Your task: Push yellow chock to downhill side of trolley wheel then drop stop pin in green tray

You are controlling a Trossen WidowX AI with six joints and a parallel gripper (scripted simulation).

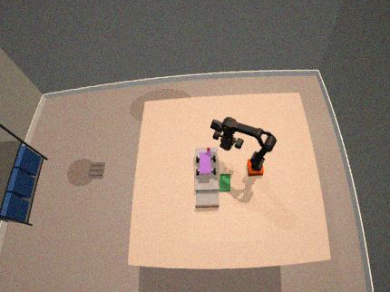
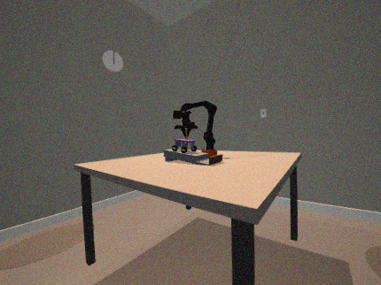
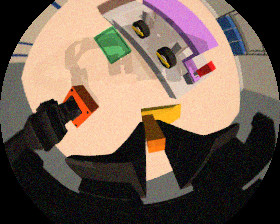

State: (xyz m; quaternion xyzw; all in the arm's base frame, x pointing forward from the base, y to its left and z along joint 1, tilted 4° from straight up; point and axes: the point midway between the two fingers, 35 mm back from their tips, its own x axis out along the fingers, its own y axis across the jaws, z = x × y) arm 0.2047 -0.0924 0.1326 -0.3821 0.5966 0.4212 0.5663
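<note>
The purple-topped trolley lies 140 mm ahead of my gripper tip, 120 mm to the left of it and 60 mm below it. Round my gripper tip: grey ramp (140 mm ahead, 120 mm to the left, 120 mm below); then red-headed stop pin (130 mm ahead, 40 mm below, 20 mm to the left); then yellow chock (20 mm ahead, 10 mm to the right, 10 mm below).
</note>
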